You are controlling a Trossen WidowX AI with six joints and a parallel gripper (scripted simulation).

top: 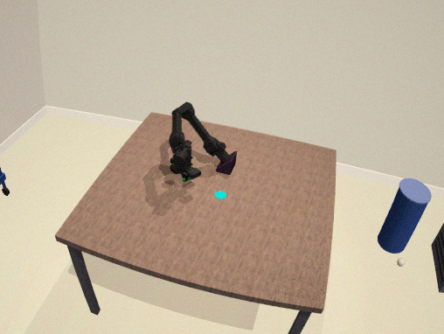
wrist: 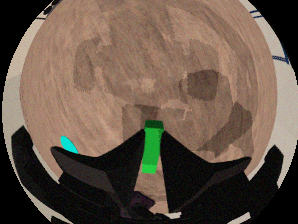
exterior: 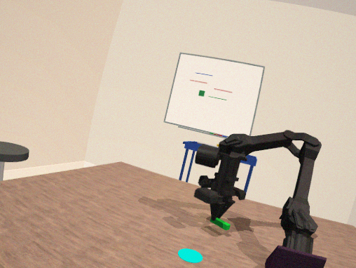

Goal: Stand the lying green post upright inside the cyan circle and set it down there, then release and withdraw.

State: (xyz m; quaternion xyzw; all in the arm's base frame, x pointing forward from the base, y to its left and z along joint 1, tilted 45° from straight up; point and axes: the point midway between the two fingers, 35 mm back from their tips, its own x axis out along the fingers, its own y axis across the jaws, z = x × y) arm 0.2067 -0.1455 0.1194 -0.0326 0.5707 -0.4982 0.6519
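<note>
The cyan circle lies 20 cm to the left of my gripper tip, 4 cm ahead of it and 3 cm below it. Also, from my gripper tip: green post 2 cm behind, 1 cm to the left.
</note>
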